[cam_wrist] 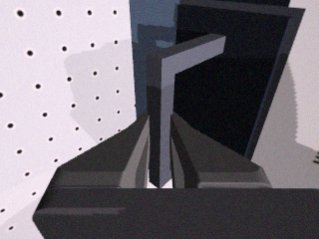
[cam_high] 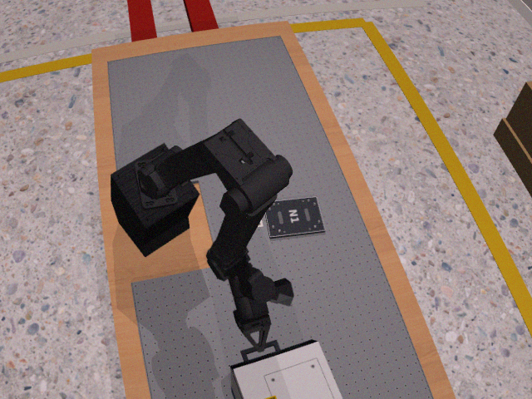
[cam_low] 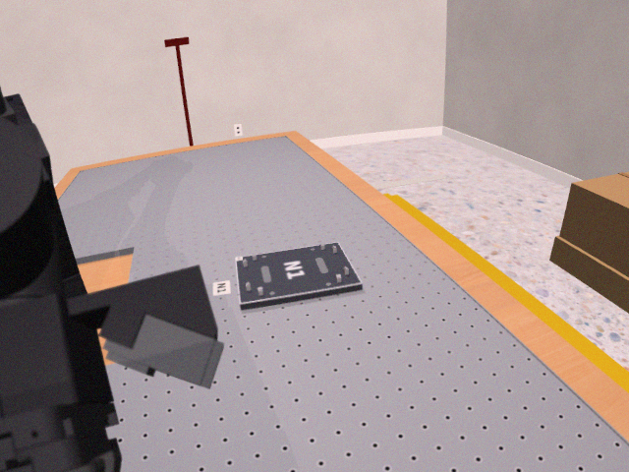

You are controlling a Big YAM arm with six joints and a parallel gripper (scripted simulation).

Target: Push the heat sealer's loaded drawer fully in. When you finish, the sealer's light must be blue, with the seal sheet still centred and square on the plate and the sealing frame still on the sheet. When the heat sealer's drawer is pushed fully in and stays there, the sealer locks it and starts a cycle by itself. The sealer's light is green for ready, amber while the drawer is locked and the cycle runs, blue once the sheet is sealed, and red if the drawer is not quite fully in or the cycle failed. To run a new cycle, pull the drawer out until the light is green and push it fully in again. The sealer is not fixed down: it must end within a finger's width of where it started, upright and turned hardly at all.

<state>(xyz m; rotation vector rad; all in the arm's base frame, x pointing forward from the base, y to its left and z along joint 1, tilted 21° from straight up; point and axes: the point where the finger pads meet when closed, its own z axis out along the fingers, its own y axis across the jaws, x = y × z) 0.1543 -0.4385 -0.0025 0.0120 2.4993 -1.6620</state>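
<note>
Right now my hand is 12 cm to the left of the black drawer and 1 cm above it.
</note>
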